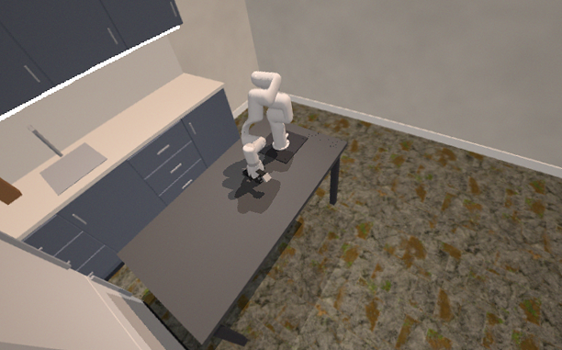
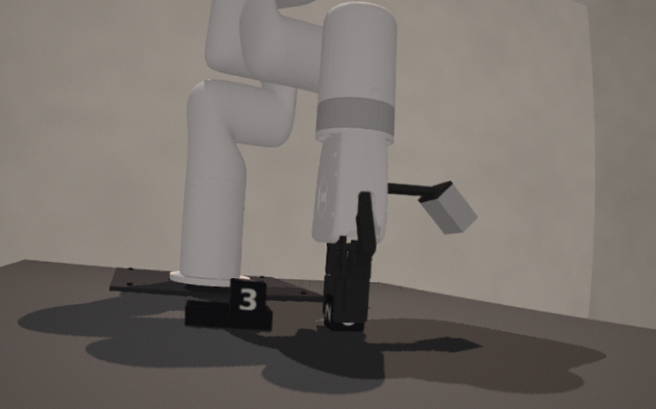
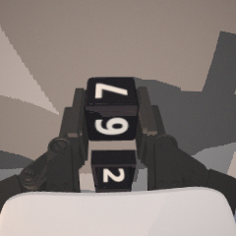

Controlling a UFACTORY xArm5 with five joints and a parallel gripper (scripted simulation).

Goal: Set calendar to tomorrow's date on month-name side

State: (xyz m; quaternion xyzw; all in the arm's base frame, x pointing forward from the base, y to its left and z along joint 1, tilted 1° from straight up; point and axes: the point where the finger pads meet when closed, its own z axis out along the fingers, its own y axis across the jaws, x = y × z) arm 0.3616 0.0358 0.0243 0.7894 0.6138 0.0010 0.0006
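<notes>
My gripper is now 11 cm to the left of the black calendar tray, 3 cm past it and 2 cm above it.
</notes>
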